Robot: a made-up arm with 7 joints.
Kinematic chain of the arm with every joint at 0, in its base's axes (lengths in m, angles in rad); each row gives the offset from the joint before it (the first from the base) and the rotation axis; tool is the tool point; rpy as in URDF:
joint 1: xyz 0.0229 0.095 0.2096 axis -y
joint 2: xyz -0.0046 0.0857 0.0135 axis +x
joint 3: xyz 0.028 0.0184 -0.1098 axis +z
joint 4: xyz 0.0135 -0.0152 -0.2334 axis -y
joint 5: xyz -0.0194 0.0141 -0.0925 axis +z
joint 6: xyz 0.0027 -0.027 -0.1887 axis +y
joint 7: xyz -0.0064 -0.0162 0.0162 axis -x
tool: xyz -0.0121 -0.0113 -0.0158 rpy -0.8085 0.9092 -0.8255
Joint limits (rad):
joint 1: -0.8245..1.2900
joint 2: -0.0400..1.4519
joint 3: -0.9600..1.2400
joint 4: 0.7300..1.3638
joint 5: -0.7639..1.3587
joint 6: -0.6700..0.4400
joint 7: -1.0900..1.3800
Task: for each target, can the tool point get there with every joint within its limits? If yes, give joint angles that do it. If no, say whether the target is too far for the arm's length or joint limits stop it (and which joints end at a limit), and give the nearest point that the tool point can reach.
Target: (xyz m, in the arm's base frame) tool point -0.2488 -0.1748 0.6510
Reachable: no: joint limits stop it (at a limit: joint 1, joint 2, joint 4, joint 5, joint 6) | nearest point 0.4009 -0.0266 0.3094 | short by 0.749 m
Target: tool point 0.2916 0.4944 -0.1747
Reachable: yes | joints 0.1344 0.3560 0.8572 1.0353 -0.0571 -0.0878 1.0717
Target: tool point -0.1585 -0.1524 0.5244
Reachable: no: joint limits stop it (at a limit: joint 1, joint 2, joint 4, joint 5, joint 6) | nearest point 0.3914 -0.0473 0.2808 | short by 0.611 m
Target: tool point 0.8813 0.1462 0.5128
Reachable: no: too far | nearest point 0.6001 0.1666 0.3226 | short by 0.340 m
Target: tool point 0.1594 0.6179 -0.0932
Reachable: yes | joints -0.5328 1.0319 0.3827 1.1265 0.1138 0.1300 0.8488
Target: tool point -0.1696 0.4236 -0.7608
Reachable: no: too far | nearest point -0.0946 0.3303 -0.3828 | short by 0.397 m
